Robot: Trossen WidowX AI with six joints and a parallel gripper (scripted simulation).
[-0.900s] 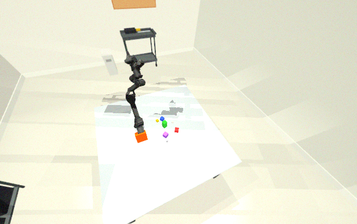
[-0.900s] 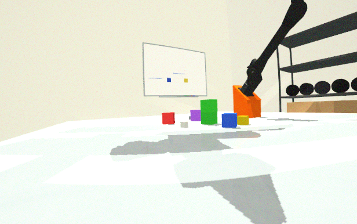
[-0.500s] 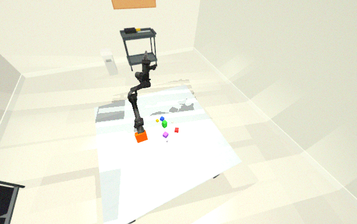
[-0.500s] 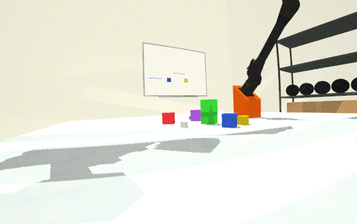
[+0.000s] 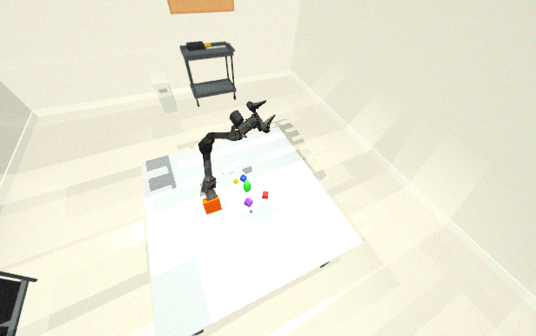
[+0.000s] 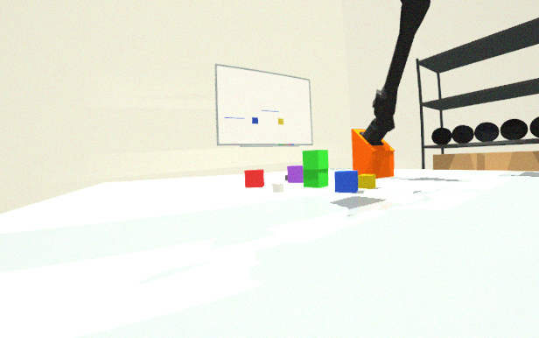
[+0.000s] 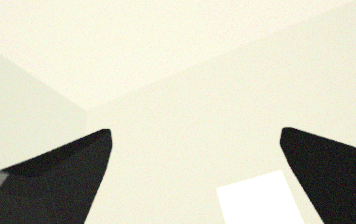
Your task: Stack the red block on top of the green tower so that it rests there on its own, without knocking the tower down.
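Now: gripper tip 70 cm above the red block, 10 cm to the left of it and 4 cm past it. The rest, counted from my gripper tip: green block (66 cm below, 14 cm behind, 2 cm to the left); purple block (70 cm below, 19 cm behind, 11 cm to the right); blue block (70 cm below, 14 cm behind, 11 cm to the left).
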